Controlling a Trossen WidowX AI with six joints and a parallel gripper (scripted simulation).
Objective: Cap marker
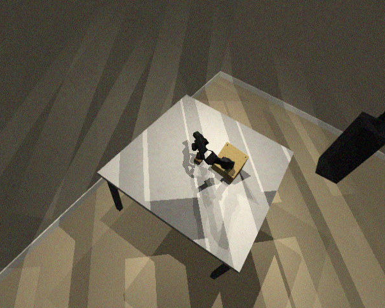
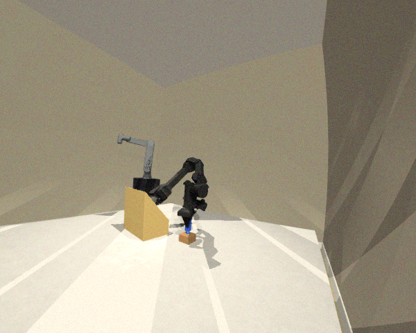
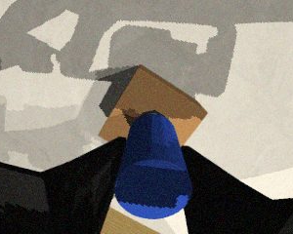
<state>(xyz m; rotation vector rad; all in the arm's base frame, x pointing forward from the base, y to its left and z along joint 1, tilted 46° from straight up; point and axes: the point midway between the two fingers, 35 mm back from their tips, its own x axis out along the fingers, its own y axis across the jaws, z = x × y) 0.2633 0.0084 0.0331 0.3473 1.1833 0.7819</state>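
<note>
The blue cap lies 10 mm above my gripper tip. The rest, counted from my gripper tip: brown holder block 60 mm below.
</note>
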